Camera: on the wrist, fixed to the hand. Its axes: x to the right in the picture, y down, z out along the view.
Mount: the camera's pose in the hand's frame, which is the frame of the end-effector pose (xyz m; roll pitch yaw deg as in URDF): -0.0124 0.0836 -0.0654 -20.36 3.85 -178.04
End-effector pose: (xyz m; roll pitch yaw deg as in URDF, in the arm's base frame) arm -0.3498 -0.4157 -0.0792 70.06 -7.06 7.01
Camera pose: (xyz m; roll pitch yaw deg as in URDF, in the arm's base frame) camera -0.3799 -0.3287 -0.0249 -90.94 10.20 -175.99
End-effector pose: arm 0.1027 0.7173 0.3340 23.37 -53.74 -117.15
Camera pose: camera 0.1875 0.6577 0.3081 -43.38 58.05 63.36
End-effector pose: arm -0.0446 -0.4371 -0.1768 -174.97 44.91 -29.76
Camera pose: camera -0.0610 -0.5303 -0.1271 156.33 -48.89 147.79
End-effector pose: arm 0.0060 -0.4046 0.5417 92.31 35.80 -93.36
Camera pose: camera 0.0655 -0.4485 0.6188 -110.03 -33.91 81.91
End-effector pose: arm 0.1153 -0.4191 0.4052 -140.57 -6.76 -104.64
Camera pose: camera 0.0157 -0.3807 0.4012 120.22 2.54 76.29
